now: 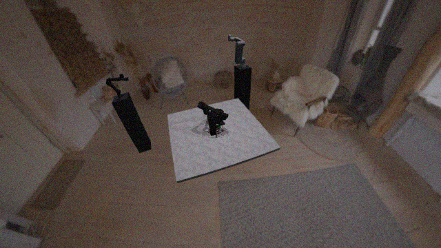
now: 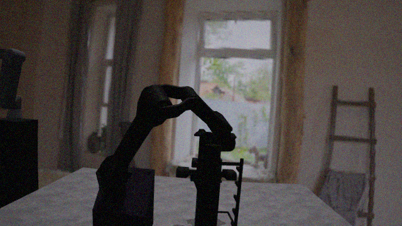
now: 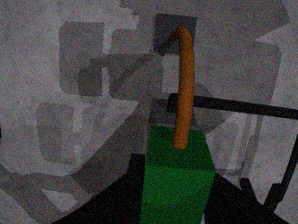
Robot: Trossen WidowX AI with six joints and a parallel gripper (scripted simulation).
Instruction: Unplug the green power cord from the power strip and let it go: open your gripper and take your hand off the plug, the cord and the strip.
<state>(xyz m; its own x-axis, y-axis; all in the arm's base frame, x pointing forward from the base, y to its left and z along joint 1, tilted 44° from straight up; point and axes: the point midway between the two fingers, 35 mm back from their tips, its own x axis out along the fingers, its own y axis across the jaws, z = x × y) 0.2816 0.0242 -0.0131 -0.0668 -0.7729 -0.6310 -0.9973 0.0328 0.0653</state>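
Now: gripper tip 3 cm to the left of the green plug. From my gripper tip the other things lie so: grey block: 4 cm to the left, 11 cm below.
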